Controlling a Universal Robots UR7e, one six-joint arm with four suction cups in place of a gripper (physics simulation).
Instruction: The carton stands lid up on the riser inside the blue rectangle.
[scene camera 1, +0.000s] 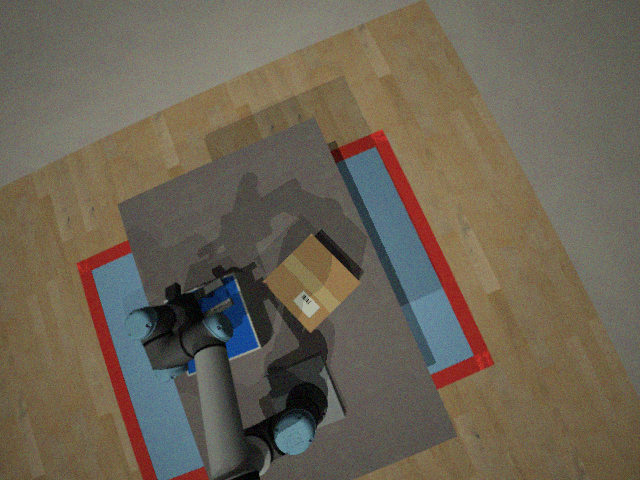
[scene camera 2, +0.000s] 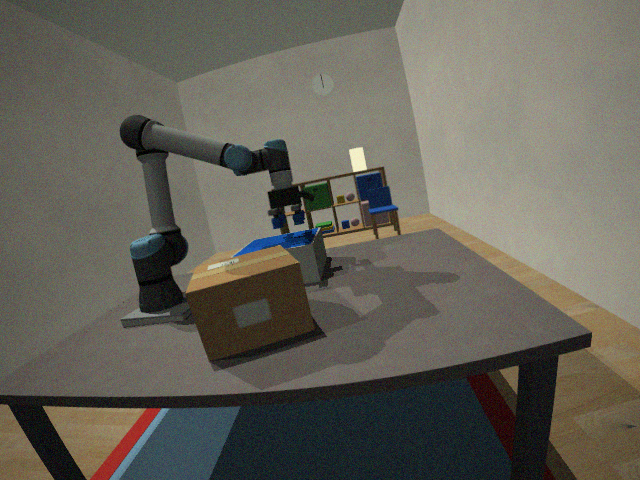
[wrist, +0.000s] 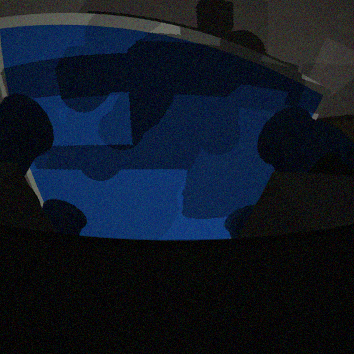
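A brown carton (scene camera 1: 292, 273) (scene camera 2: 279, 330) stands on the grey table (scene camera 1: 382, 397) (scene camera 2: 465, 330), its taped, labelled lid facing up. A light grey riser (scene camera 1: 245, 352) (scene camera 2: 312, 263) (wrist: 110, 21) stands beside it, the carton partly hiding it in scene camera 2. The blue rectangle (scene camera 1: 242, 333) (scene camera 2: 271, 243) (wrist: 125, 200) lies on top within a pale rim; no carton stands on it. My suction gripper (scene camera 1: 190, 304) (scene camera 2: 287, 220) is open, with its cups pointing down above the riser and holding nothing. The arm partly covers the gripper and riser in scene camera 1. The carton does not show in the wrist view.
The arm's base plate (scene camera 1: 333, 408) (scene camera 2: 149, 317) sits on the table near the carton and riser. Shadows of the arm cross the table and the blue rectangle. A shelf unit (scene camera 2: 384, 175) and a blue chair (scene camera 2: 382, 209) stand in the background.
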